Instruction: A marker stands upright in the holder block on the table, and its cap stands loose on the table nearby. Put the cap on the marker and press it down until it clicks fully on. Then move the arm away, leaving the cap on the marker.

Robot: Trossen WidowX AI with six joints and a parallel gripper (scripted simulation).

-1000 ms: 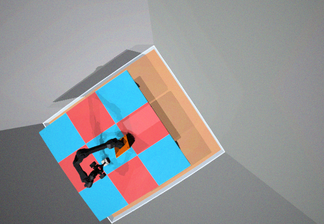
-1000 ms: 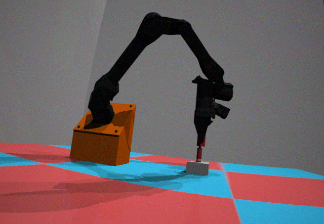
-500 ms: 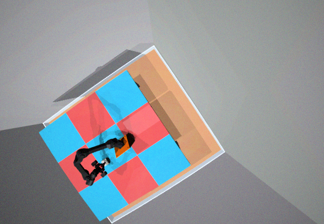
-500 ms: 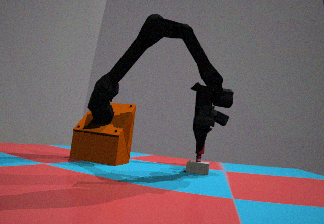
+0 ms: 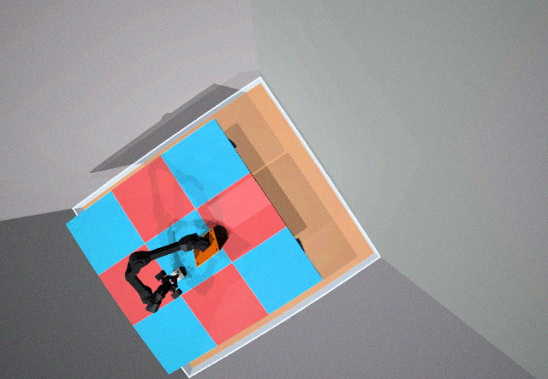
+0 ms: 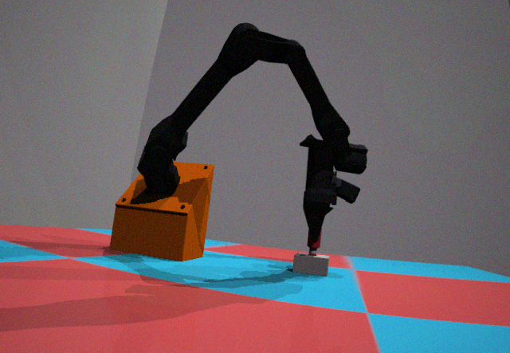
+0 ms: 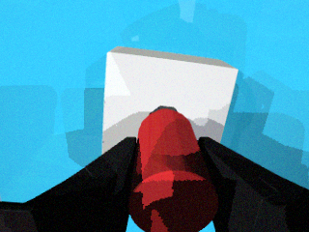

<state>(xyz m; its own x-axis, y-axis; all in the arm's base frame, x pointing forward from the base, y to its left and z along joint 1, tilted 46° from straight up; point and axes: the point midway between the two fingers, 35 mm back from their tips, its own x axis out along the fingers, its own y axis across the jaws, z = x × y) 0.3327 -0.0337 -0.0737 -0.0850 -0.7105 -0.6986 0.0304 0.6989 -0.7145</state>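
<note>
Right now my gripper tip is 1 cm below the red cap. Round my gripper tip: white holder block 5 cm below.
</note>
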